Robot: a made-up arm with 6 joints.
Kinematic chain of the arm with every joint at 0, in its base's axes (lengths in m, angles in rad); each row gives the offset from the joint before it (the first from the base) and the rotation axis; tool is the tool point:
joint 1: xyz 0 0 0.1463 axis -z
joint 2: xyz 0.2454 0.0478 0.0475 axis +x
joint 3: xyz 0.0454 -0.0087 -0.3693 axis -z
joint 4: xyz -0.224 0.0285 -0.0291 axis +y
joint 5: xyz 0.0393 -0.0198 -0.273 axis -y
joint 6: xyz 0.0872 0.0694 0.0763 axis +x
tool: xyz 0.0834 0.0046 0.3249
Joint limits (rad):
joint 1: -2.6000..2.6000
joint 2: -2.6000..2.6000
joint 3: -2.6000..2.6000
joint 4: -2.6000..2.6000
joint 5: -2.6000..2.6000
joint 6: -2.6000..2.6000
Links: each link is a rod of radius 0.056 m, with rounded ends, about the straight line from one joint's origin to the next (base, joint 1, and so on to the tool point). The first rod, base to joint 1, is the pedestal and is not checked.
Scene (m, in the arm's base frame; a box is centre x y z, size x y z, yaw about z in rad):
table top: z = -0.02
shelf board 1: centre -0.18 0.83 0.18 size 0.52 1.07 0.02 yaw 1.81
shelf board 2: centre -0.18 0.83 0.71 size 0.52 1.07 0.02 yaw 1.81
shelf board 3: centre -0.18 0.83 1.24 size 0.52 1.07 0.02 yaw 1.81
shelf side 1: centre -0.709 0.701 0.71 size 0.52 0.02 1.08 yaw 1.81
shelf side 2: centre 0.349 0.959 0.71 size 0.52 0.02 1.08 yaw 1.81
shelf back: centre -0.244 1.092 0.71 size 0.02 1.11 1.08 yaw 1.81
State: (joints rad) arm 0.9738 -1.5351 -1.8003 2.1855 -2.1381 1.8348
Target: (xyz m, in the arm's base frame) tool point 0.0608 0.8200 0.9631
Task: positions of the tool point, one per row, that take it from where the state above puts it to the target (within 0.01 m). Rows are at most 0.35 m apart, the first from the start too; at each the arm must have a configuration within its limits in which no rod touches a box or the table.
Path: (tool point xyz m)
1: 0.4400 -0.3897 0.7831
2: 0.5114 -0.1140 0.8659
3: 0.4639 0.1990 0.8853
4: 0.4587 0.3345 0.9115
5: 0.4177 0.4753 0.9318
6: 0.3372 0.6112 0.9467
7: 0.2169 0.7302 0.9568
8: 0.0608 0.8200 0.9631

